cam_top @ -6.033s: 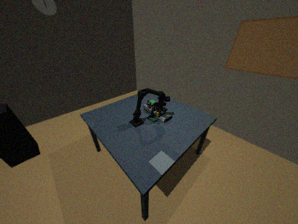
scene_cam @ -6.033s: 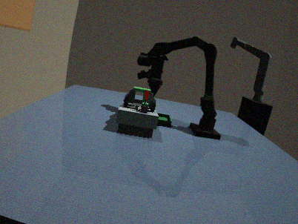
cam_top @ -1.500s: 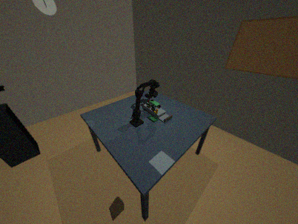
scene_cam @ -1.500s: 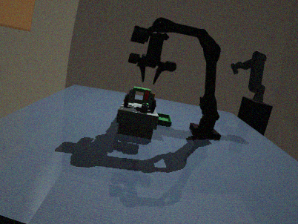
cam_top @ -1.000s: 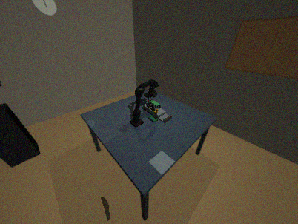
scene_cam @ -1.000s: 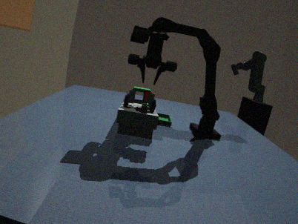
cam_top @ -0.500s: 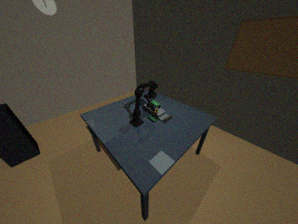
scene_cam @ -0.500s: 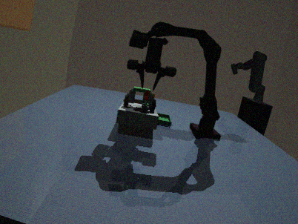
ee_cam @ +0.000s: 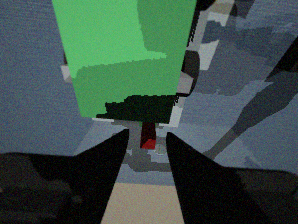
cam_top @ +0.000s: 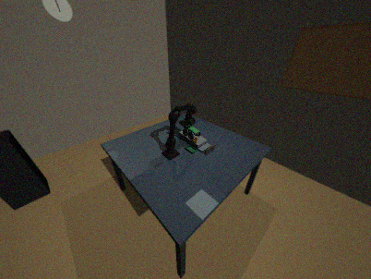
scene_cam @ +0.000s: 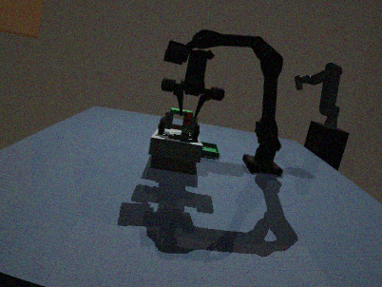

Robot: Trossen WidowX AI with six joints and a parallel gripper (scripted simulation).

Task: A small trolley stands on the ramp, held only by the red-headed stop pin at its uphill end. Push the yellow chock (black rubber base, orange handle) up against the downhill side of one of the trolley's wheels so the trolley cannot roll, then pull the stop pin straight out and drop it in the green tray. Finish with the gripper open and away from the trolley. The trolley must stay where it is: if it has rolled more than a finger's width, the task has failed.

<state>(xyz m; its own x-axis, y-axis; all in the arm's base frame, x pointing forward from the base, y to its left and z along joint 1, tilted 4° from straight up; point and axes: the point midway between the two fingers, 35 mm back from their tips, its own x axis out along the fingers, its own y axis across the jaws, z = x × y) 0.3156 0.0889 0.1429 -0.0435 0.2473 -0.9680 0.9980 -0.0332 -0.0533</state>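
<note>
Right now the red-headed stop pin is 2 cm below my gripper tip and 1 cm to the left of it. From my gripper tip the other things lie so: grey ramp (11 cm below, 10 cm to the right, 2 cm ahead); then yellow chock (18 cm to the right, 7 cm below, 5 cm behind); then green-topped trolley (9 cm to the right, 4 cm below, 2 cm ahead).
</note>
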